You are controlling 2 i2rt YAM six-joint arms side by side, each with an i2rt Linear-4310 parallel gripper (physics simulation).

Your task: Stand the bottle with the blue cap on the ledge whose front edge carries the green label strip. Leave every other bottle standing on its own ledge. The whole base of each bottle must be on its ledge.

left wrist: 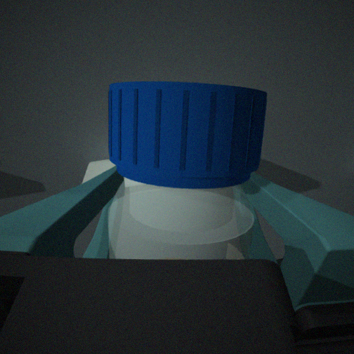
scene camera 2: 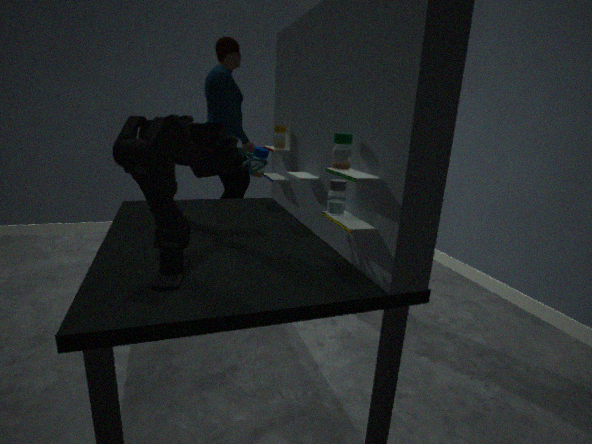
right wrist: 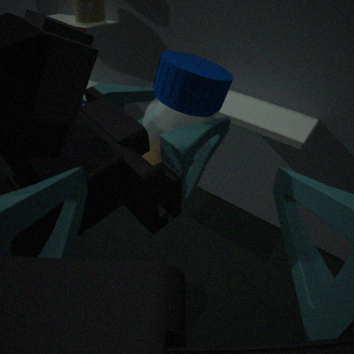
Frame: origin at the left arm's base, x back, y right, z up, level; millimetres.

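Seen in the pictures: left gripper, fingertip midpoint: (scene camera 2: 266, 160); right gripper, fingertip midpoint: (scene camera 2: 241, 157); right arm's base, link origin: (scene camera 2: 172, 273).
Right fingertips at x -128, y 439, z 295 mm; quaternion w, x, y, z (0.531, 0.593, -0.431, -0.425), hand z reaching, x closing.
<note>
Offsets run from my right fingertips to a thing's top centre.
The blue-capped bottle {dx -90, dy -26, dz +34 mm} (scene camera 2: 261, 152) (left wrist: 185, 135) (right wrist: 192, 82) is upright in the left wrist view and tilted in the right wrist view. My left gripper (left wrist: 178, 176) (right wrist: 202, 108) is shut on it just below the cap. My right gripper (right wrist: 179, 177) is open and empty, with the left gripper and bottle beyond its fingers. In scene camera 2 the teal fingers by the blue cap are hard to tell apart. The green-strip ledge {dx -115, dy +414, dz +0 mm} (scene camera 2: 366, 175) bears a green-capped bottle {dx -135, dy +351, dz +105 mm} (scene camera 2: 342, 152) at its far end; its near end is bare.
A yellow-capped bottle {dx -369, dy -271, dz +105 mm} (scene camera 2: 280, 137) (right wrist: 90, 12) stands on the red-strip ledge. A grey-capped bottle {dx -133, dy +346, dz -35 mm} (scene camera 2: 336, 197) stands on the yellow-strip ledge {dx -115, dy +414, dz -140 mm} (scene camera 2: 357, 222), below the green-strip one. The blue-strip ledge {dx -396, dy -335, dz -140 mm} (scene camera 2: 276, 177) and another ledge {dx -256, dy +39, dz -70 mm} (scene camera 2: 303, 175) (right wrist: 270, 120) project from the panel (scene camera 2: 350, 90).
</note>
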